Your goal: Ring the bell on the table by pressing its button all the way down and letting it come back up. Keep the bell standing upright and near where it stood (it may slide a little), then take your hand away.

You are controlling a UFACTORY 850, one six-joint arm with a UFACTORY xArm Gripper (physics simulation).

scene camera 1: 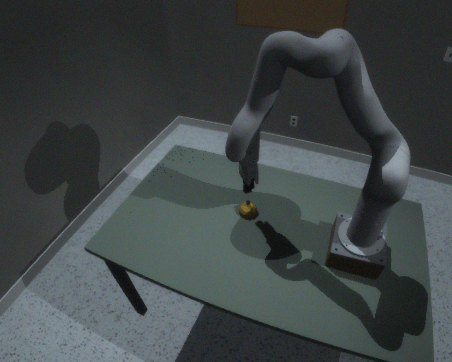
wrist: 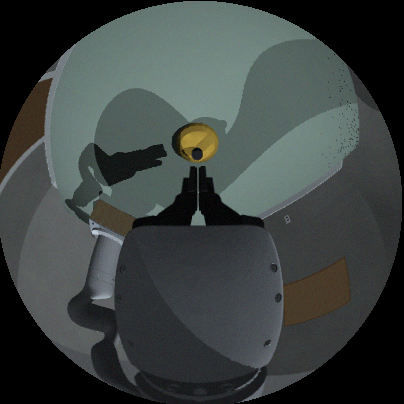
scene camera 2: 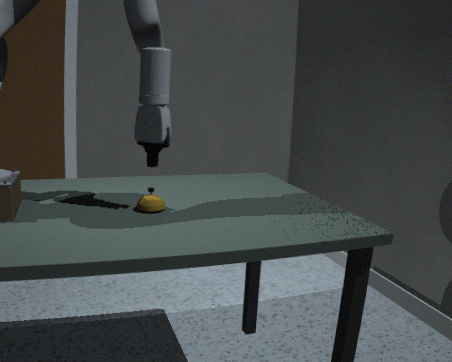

Note:
In view: the gripper [scene camera 2: 152, 166] and a yellow dome bell [wrist: 192, 135].
The gripper is seen too in the wrist view [wrist: 197, 176].

